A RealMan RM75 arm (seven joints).
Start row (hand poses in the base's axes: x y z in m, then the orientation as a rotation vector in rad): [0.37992, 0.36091, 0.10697, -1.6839, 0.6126, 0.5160]
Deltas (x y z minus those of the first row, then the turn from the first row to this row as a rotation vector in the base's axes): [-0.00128, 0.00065, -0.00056, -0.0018, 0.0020, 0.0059]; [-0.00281, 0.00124, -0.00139, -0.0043, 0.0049, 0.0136]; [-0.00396, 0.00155, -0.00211, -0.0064, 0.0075, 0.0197]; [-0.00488, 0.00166, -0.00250, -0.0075, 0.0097, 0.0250]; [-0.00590, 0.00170, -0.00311, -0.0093, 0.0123, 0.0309]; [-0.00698, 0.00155, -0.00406, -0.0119, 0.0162, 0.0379]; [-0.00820, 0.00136, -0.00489, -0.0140, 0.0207, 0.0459]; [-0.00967, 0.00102, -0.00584, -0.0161, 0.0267, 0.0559]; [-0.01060, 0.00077, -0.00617, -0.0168, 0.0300, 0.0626]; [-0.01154, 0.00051, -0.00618, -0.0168, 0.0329, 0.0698]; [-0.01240, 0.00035, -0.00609, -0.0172, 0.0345, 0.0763]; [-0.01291, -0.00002, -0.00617, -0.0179, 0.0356, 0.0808]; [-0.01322, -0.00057, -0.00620, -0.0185, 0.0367, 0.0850]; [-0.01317, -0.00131, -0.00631, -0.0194, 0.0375, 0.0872]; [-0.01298, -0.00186, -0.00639, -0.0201, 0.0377, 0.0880]
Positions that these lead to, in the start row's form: [0.37864, 0.36156, 0.10641, -1.6875, 0.6099, 0.5216]; [0.37711, 0.36215, 0.10558, -1.6923, 0.6066, 0.5290]; [0.37596, 0.36246, 0.10486, -1.6962, 0.6042, 0.5352]; [0.37504, 0.36257, 0.10447, -1.6989, 0.6018, 0.5406]; [0.37402, 0.36261, 0.10386, -1.7023, 0.5995, 0.5467]; [0.37294, 0.36246, 0.10291, -1.7068, 0.5975, 0.5546]; [0.37172, 0.36227, 0.10208, -1.7110, 0.5949, 0.5638]; [0.37025, 0.36193, 0.10113, -1.7156, 0.5917, 0.5757]; [0.36932, 0.36168, 0.10080, -1.7182, 0.5888, 0.5833]; [0.36838, 0.36142, 0.10079, -1.7203, 0.5850, 0.5910]; [0.36752, 0.36126, 0.10088, -1.7228, 0.5809, 0.5970]; [0.36701, 0.36089, 0.10080, -1.7249, 0.5782, 0.6010]; [0.36670, 0.36034, 0.10077, -1.7268, 0.5757, 0.6048]; [0.36675, 0.35960, 0.10066, -1.7283, 0.5747, 0.6069]; [0.36694, 0.35905, 0.10058, -1.7292, 0.5745, 0.6075]
